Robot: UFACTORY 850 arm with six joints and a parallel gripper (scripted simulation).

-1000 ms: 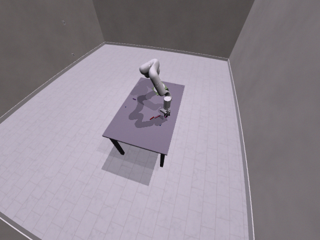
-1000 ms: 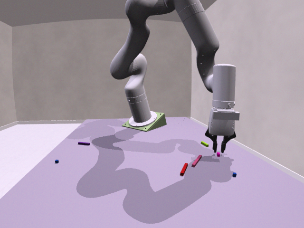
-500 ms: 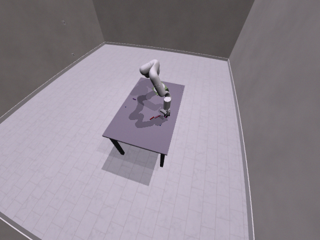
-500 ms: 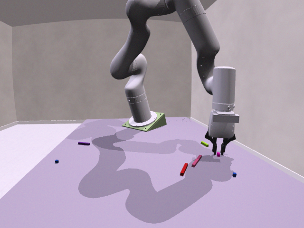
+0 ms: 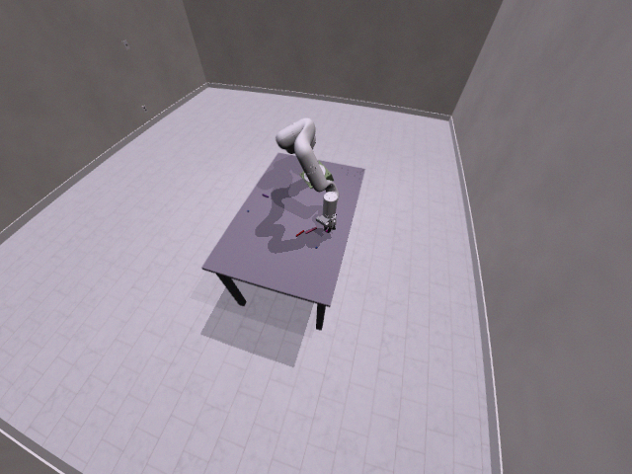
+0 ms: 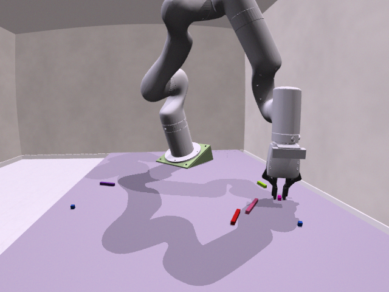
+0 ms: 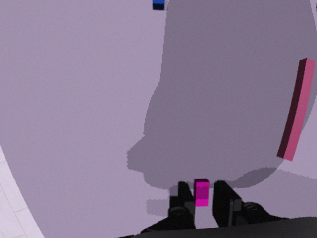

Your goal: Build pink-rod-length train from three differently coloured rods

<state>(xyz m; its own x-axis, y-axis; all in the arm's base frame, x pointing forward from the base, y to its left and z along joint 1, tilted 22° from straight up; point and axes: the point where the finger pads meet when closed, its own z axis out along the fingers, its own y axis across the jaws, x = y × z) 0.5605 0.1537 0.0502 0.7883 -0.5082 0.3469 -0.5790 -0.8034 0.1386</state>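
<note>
Right now the magenta rod is 1 cm ahead of my hand and 2 cm below it. Round my hand: pink rod (1 cm ahead, 11 cm to the right, 2 cm below); lime rod (12 cm behind, 2 cm to the left, 2 cm below); red rod (4 cm ahead, 19 cm to the right, 2 cm below).
</note>
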